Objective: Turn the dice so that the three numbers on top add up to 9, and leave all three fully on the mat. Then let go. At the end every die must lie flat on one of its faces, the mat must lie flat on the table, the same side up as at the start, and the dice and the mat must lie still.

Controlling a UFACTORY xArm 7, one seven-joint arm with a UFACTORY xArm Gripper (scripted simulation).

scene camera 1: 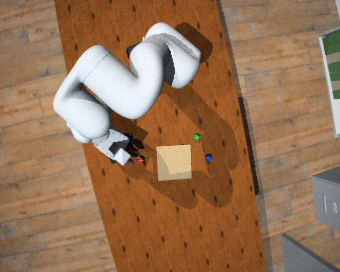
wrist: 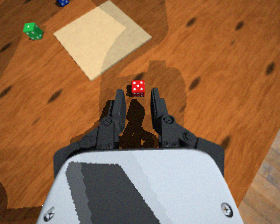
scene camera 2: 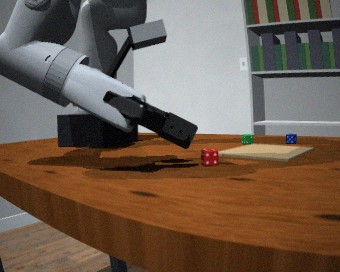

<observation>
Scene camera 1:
my gripper: 135,157
tan mat: 173,162
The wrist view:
my gripper: 137,97
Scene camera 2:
my gripper: 190,136
tan mat: 253,151
</observation>
